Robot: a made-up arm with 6 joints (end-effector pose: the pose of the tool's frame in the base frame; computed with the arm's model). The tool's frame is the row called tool. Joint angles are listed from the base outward.
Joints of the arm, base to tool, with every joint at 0 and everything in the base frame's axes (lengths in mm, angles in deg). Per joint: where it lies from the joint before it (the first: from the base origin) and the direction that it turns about. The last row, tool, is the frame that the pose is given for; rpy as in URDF.
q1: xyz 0.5 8.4 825 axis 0 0 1
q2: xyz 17.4 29.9 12.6 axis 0 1 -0.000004
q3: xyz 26.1 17.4 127.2 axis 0 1 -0.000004
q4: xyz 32.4 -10.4 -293.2 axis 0 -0.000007 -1
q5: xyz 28.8 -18.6 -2.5 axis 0 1 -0.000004
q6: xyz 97.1 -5.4 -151.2 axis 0 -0.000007 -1
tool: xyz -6.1 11 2.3 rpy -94.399 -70.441 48.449
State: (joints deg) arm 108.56 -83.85 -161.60 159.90 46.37 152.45
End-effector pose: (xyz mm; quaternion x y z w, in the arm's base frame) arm 111.6 -534.9 1051.2 0.1168 -0.1384 0.8199 0.5430
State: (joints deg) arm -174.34 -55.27 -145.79 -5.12 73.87 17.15
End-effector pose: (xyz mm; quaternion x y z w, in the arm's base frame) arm 176.8 8.4 1350.3 0.8119 0.0239 -0.1899 0.5515
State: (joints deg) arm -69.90 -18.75 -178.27 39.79 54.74 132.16
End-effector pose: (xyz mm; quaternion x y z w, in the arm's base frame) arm -10.9 142.0 1419.0 -0.3150 0.2640 0.9093 0.0646
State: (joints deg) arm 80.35 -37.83 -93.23 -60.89 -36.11 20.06
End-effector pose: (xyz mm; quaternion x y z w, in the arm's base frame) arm -173.2 181.6 1293.5 -0.6592 0.5810 0.3269 0.3480
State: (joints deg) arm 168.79 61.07 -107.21 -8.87 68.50 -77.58
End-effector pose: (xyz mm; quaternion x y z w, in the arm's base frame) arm -413.5 93.0 549.2 -0.5612 -0.0683 -0.7762 0.2792
